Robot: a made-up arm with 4 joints.
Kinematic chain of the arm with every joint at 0, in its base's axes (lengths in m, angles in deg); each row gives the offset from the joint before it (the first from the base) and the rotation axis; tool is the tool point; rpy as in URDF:
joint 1: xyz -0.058 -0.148 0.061 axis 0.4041 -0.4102 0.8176
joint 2: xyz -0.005 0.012 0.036 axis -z
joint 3: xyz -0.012 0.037 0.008 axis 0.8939 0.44 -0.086
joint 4: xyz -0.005 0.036 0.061 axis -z
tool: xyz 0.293 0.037 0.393 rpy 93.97 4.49 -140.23
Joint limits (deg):
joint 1: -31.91..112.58
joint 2: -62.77..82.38
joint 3: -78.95..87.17
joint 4: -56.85..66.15
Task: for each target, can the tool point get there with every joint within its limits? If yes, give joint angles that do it. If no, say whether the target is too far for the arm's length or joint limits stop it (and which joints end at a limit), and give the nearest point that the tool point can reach.
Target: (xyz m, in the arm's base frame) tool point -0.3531 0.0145 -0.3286
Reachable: no: joint limits stop it (at a limit: joint 3, joint 4) | nearest point -0.6036 -0.1601 -0.1862 | short by 0.337 m
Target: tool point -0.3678 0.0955 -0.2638
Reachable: no: joint limits stop it (at a limit: joint 3, joint 4) | nearest point -0.5651 0.1515 -0.0489 | short by 0.297 m
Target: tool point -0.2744 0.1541 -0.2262
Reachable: no: joint limits stop it (at a limit: joint 3, joint 4) | nearest point -0.3325 0.3721 -0.0531 | short by 0.284 m
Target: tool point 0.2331 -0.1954 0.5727
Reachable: yes | joints -6.27 30.13 28.61 -46.83
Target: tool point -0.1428 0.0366 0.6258
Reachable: yes | joints 55.76 33.71 -39.36 -5.84
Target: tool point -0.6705 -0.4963 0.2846
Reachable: no: too far | nearest point -0.5757 -0.4421 0.2495 | short by 0.115 m
